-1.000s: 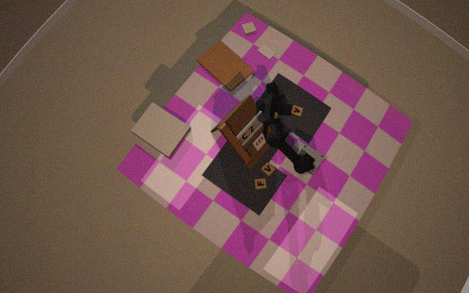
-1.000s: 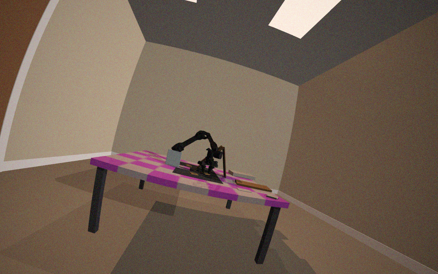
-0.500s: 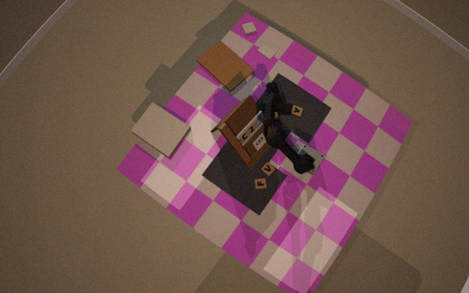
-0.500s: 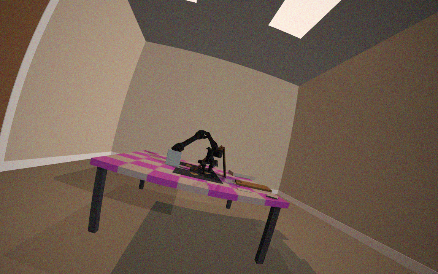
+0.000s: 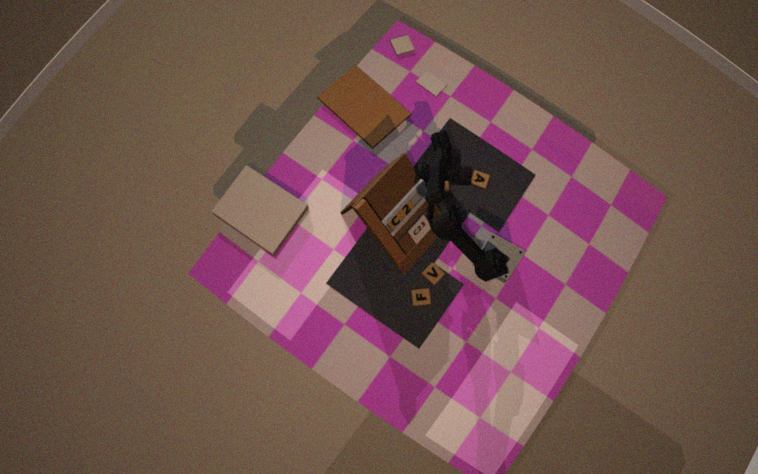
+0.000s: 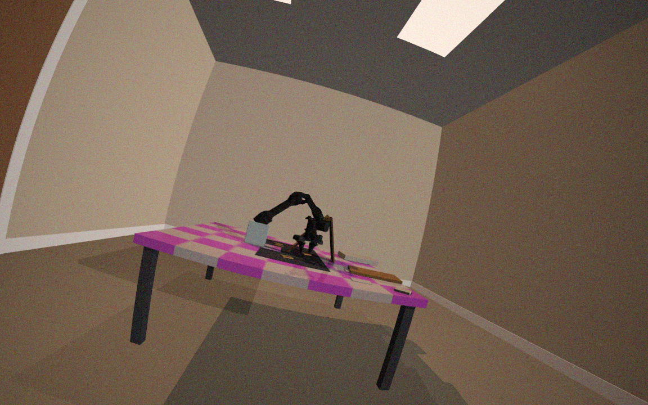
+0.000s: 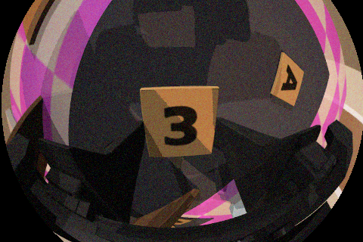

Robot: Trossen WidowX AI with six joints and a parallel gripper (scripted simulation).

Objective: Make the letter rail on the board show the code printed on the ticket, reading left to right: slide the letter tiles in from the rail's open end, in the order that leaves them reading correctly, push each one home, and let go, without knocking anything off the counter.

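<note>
Now: the 2 tile 3 cm ahead of my gripper tip, 19 cm to the left of it and 13 cm above it. Also, from my gripper tip: c tile: 3 cm ahead, 25 cm to the left, 13 cm above; white ticket: 4 cm behind, 20 cm to the left, 5 cm above; 3 tile: right at my gripper tip.
</note>
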